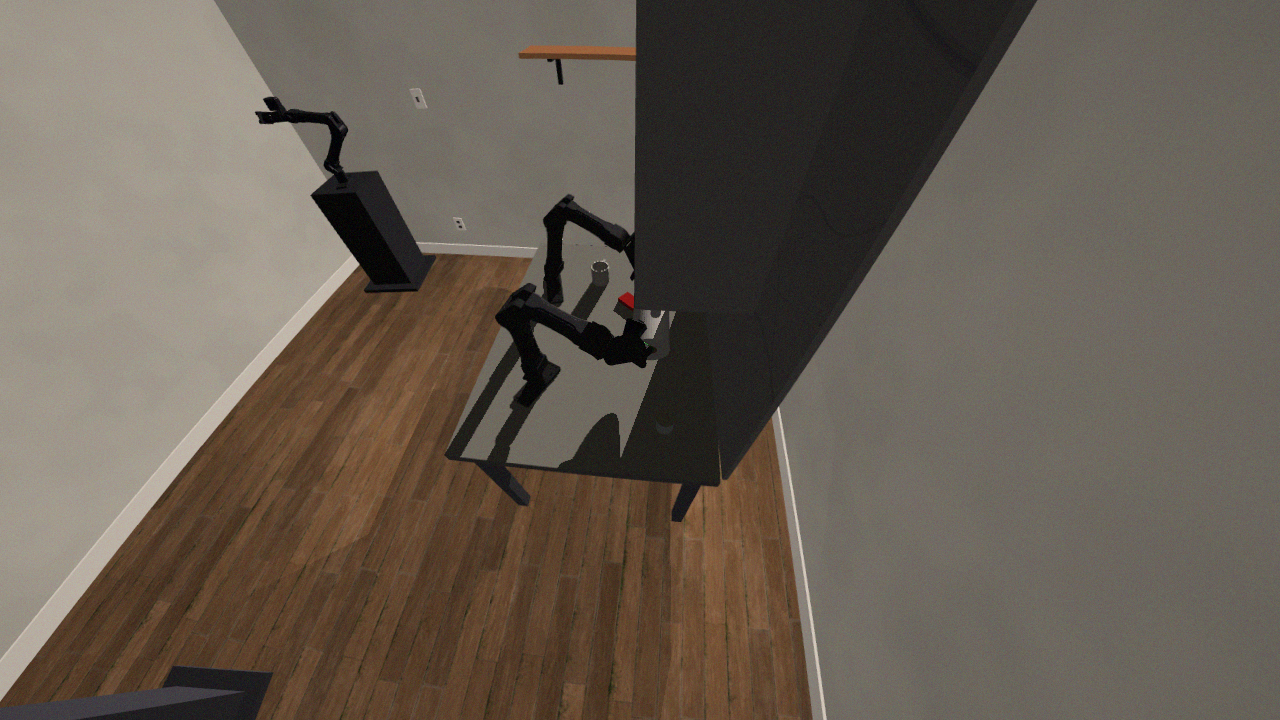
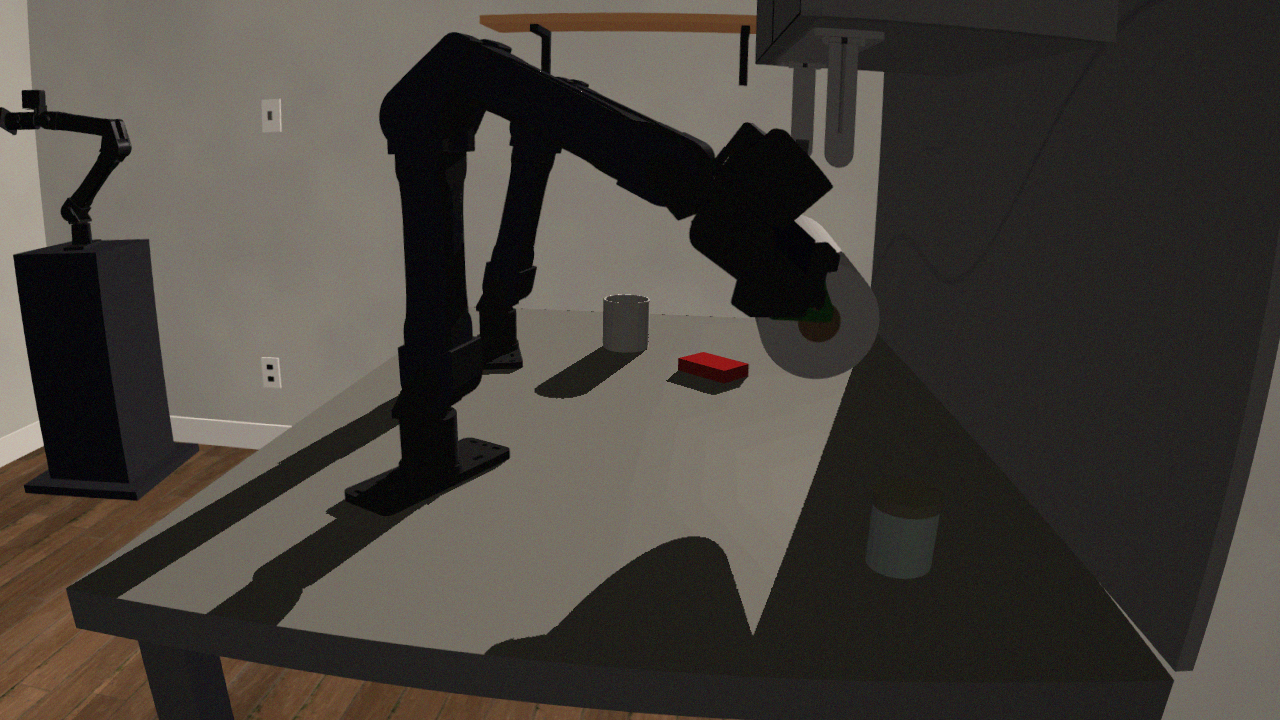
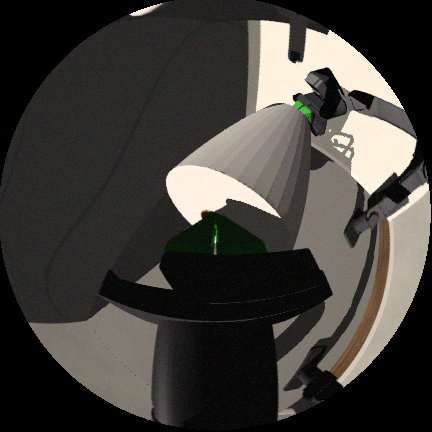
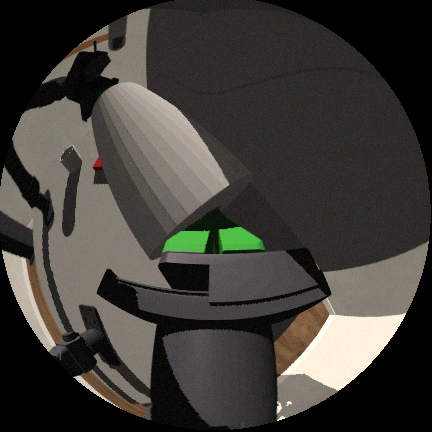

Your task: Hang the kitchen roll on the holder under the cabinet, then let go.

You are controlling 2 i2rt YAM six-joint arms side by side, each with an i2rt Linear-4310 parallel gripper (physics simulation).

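Frame: origin at the left arm's base, x up, y right, z ahead, level; millimetres.
Seen in the pictures: left gripper, fingertip midpoint: [image 3: 214,212]; right gripper, fingertip midpoint: [image 1: 653,349] [image 2: 830,316] [image 4: 213,212]; left arm's base, link origin: [image 1: 554,289] [image 2: 498,353] [image 3: 304,369] [image 4: 47,205]; right arm's base, link origin: [image 1: 538,383] [image 2: 431,477] [image 3: 355,225] [image 4: 98,336].
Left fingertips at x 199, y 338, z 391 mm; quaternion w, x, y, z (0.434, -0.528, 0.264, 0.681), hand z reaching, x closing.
Observation:
Offsets run from my left fingertips to a thing's top centre. "spot": to the spot under its first point. Level surfaces: height alone.
The white kitchen roll @[dx +69, dy +119, dz -45 mm] [image 1: 647,324] [image 2: 852,329] [image 3: 250,155] [image 4: 160,150] is raised above the table @[dx -199 mm] [image 2: 572,501], lying level between the grippers. My right gripper [image 2: 816,313] [image 4: 213,212] is shut with nothing between its fingers; its green tips are at the brown core in the roll's near end. My left gripper [image 3: 214,212] is shut and empty, its tips at the core opening of the far end; the tips' depth is hidden. The holder's two hanging arms [image 2: 839,107] [image 3: 297,42] [image 4: 117,32] are under the cabinet [image 2: 975,31] [image 1: 760,161], above the roll and apart from it.
A red block @[dx -179, dy -170, dz -63 mm] [image 1: 626,300] [image 2: 713,367] and a grey cup @[spot: dx -133, dy -311, dz -177 mm] [image 1: 599,275] [image 2: 625,324] stand on the table by the arms. A pale canister @[dx -129, dy +451, dz -70 mm] [image 2: 902,541] stands at the near right. A wooden shelf [image 2: 626,23] is on the wall. Another arm stands on a dark pedestal [image 2: 80,367].

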